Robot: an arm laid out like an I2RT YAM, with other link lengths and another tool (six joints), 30 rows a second.
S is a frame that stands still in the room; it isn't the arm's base.
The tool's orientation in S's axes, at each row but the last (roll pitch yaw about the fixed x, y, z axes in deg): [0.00, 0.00, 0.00]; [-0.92, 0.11, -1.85]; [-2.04, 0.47, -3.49]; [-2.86, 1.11, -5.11]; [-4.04, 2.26, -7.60]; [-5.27, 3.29, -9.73]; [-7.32, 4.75, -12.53]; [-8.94, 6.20, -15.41]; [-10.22, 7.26, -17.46]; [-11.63, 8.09, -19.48]
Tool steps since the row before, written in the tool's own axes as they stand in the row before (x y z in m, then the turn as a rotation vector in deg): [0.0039, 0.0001, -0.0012, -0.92, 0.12, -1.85]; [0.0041, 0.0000, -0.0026, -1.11, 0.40, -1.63]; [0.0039, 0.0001, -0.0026, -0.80, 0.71, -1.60]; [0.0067, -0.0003, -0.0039, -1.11, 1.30, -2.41]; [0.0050, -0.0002, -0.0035, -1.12, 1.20, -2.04]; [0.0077, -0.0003, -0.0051, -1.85, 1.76, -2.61]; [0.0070, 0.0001, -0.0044, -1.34, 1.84, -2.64]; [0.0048, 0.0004, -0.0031, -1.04, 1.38, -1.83]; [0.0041, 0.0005, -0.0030, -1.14, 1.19, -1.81]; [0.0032, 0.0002, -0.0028, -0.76, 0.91, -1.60]
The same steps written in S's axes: [0.0039, 0.0001, -0.0012, -0.92, 0.12, -1.85]; [0.0041, -0.0002, -0.0026, -1.10, 0.41, -1.63]; [0.0039, -0.0002, -0.0026, -0.77, 0.70, -1.62]; [0.0066, -0.0011, -0.0040, -1.05, 1.28, -2.45]; [0.0048, -0.0011, -0.0037, -1.05, 1.20, -2.07]; [0.0072, -0.0020, -0.0055, -1.72, 1.83, -2.65]; [0.0064, -0.0019, -0.0049, -1.21, 1.79, -2.73]; [0.0043, -0.0013, -0.0036, -0.92, 1.37, -1.90]; [0.0035, -0.0011, -0.0035, -1.06, 1.23, -1.83]; [0.0025, -0.0013, -0.0032, -0.75, 0.87, -1.63]
